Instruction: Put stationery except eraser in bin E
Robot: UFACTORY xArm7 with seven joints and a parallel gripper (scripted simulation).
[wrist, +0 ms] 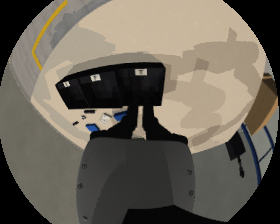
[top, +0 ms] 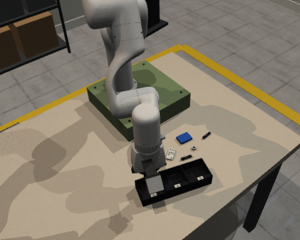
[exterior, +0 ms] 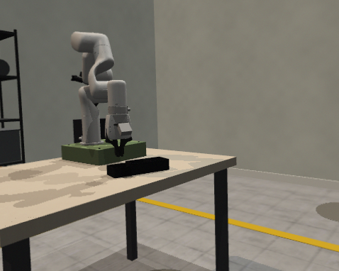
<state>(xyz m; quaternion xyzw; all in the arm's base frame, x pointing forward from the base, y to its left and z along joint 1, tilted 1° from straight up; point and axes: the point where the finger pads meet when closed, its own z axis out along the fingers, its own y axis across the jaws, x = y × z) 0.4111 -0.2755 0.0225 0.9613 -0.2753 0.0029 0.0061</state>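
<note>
Right now the black bin is 40 mm ahead of my hand, 70 mm to the left of it and 70 mm below it. From my hand the other things lie so: white eraser (70 mm behind, 90 mm to the left, 90 mm below); then grey nut (10 mm behind, 250 mm to the left, 90 mm below); then white domino (50 mm behind, 170 mm to the left, 90 mm below).
</note>
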